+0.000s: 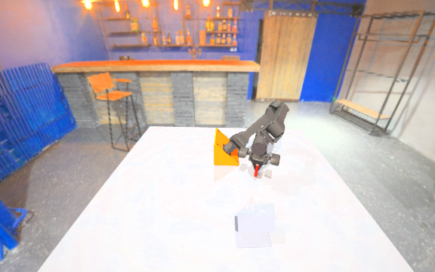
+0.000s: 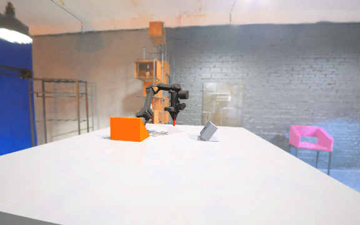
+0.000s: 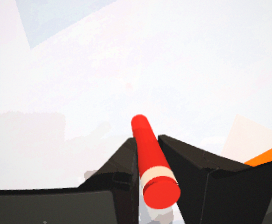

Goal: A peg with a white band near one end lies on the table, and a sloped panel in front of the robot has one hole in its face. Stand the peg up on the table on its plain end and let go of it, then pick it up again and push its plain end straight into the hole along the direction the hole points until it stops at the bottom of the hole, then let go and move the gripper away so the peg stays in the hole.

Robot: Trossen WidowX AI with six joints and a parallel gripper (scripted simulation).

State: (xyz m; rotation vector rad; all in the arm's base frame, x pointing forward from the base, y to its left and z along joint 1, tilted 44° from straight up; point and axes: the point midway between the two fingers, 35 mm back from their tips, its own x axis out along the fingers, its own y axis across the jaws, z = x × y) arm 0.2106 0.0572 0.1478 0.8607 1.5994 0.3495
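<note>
Now: the grey sloped panel 25 cm ahead of my gripper tip, 4 cm to the right of it and 6 cm below it. Also, from my gripper tip: red peg: 2 cm above.
</note>
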